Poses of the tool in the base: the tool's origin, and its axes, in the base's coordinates. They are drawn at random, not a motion.
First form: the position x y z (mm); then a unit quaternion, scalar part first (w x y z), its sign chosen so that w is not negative.
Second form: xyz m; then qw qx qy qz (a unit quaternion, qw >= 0). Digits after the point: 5 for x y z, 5 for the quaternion.
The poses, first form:
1: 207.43 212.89 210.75 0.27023 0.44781 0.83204 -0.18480
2: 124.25 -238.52 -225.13 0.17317 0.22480 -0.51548 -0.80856
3: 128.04 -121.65 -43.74 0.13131 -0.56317 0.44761 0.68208
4: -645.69 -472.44 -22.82 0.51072 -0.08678 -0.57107 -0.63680
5: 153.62 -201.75 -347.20 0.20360 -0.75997 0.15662 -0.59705
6: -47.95 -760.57 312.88 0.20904 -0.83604 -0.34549 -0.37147
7: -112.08 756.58 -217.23 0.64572 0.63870 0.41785 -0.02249
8: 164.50 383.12 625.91 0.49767 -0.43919 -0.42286 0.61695
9: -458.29 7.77 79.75 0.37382 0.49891 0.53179 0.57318
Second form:
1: 0.20743 0.21289 0.21075 0.27023 0.44781 0.83204 -0.18480
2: 0.12425 -0.23852 -0.22513 0.17317 0.22480 -0.51548 -0.80856
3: 0.12804 -0.12165 -0.04374 0.13131 -0.56317 0.44761 0.68208
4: -0.64569 -0.47244 -0.02282 0.51072 -0.08678 -0.57107 -0.63680
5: 0.15362 -0.20175 -0.34720 0.20360 -0.75997 0.15662 -0.59705
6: -0.04795 -0.76057 0.31288 0.20904 -0.83604 -0.34549 -0.37147
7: -0.11208 0.75658 -0.21723 0.64572 0.63870 0.41785 -0.02249
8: 0.16450 0.38312 0.62591 0.49767 -0.43919 -0.42286 0.61695
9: -0.45829 0.00777 0.07975 0.37382 0.49891 0.53179 0.57318
